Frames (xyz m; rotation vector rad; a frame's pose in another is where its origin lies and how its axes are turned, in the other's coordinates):
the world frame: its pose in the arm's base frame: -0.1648 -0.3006 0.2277 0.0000 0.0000 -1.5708
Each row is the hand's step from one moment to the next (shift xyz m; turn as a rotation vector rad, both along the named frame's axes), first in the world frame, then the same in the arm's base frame.
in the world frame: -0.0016 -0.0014 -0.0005 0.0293 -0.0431 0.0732
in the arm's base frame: -0.0014 0.0016 -0.0005 -0.0431 -0.0293 0.0732
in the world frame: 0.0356 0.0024 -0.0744 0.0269 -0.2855 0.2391
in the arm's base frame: 0.0024 -0.0356 -0.0744 -0.2855 -0.0269 0.2391
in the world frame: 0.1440 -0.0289 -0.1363 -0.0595 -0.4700 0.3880
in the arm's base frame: -0.0289 -0.1440 -0.1363 -0.4700 0.0595 0.3880
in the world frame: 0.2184 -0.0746 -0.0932 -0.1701 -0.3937 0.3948
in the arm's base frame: -0.0746 -0.2184 -0.0932 -0.3937 0.1701 0.3948
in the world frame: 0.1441 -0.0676 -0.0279 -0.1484 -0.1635 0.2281
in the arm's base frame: -0.0676 -0.1441 -0.0279 -0.1635 0.1484 0.2281
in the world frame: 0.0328 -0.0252 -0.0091 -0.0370 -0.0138 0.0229
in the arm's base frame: -0.0252 -0.0328 -0.0091 -0.0138 0.0370 0.0229
